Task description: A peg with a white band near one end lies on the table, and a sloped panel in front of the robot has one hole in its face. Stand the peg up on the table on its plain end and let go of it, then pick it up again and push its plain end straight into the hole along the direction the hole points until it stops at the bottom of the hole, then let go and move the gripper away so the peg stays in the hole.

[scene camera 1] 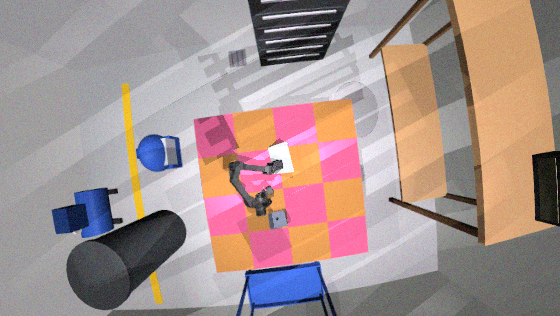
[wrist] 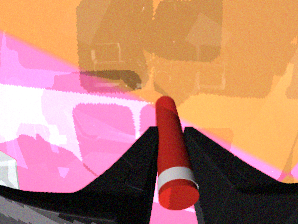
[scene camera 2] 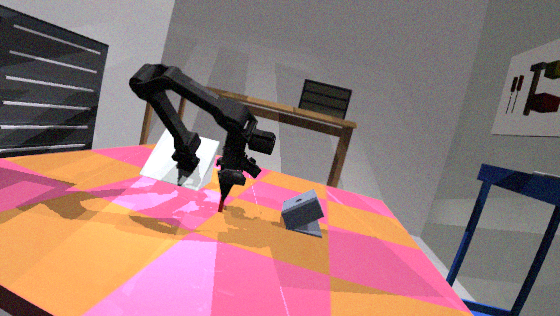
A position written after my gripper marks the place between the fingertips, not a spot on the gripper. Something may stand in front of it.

My gripper point(scene camera 2: 223, 198) holds a red peg point(wrist: 177, 188).
